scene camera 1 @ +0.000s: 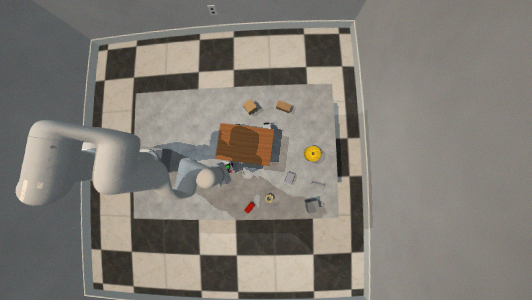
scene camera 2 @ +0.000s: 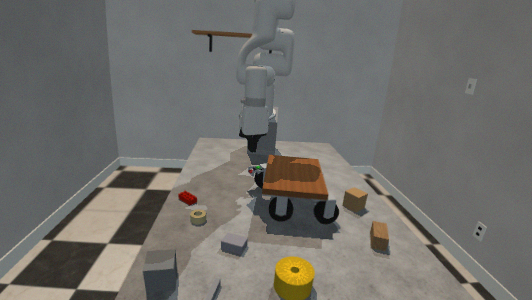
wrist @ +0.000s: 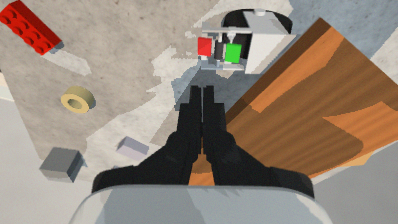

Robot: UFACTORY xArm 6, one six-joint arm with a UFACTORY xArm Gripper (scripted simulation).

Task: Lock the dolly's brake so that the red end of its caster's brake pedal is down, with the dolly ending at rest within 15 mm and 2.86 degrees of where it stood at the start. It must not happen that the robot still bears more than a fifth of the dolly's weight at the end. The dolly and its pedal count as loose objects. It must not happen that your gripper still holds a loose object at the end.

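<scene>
A caster brake pedal can be seen in the scene, together with the gripper.
</scene>
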